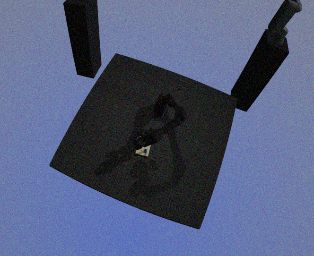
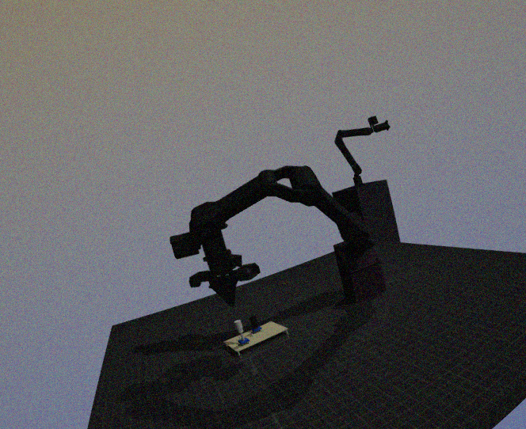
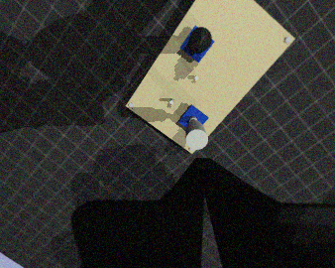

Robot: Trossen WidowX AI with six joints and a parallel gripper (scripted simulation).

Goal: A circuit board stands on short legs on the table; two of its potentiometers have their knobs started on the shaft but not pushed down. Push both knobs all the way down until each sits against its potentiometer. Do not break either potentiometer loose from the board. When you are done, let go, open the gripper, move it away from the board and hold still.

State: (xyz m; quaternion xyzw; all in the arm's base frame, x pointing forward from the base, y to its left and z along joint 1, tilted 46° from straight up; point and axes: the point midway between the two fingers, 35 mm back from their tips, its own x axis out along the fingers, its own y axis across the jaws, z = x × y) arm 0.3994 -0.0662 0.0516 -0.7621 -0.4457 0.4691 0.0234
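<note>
Right now the potentiometer is 80 mm below my gripper tip. From my gripper tip the other things lie so: dark knob (80 mm below, 60 mm behind, 50 mm to the right).
</note>
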